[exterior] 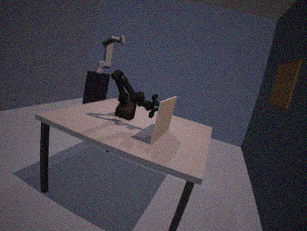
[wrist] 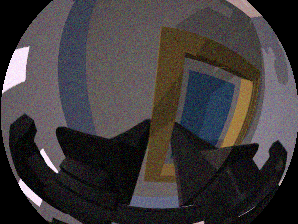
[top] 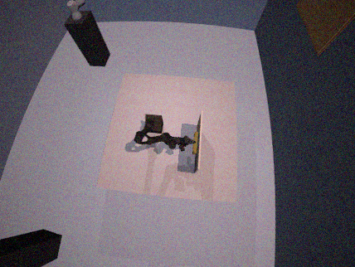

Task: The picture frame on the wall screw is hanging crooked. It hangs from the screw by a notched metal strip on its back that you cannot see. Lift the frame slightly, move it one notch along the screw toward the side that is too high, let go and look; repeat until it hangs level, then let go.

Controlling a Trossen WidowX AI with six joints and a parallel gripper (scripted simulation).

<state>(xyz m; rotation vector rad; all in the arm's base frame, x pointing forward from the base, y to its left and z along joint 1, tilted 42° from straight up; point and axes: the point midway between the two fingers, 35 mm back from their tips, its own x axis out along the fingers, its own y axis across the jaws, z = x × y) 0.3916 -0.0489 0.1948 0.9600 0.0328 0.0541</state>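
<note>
My gripper tip is 50 mm above the picture frame, 10 mm to the right of it and 10 mm short of it. Also, from my gripper tip: upright wall panel (60 mm below, 20 mm ahead, 10 mm to the left).
</note>
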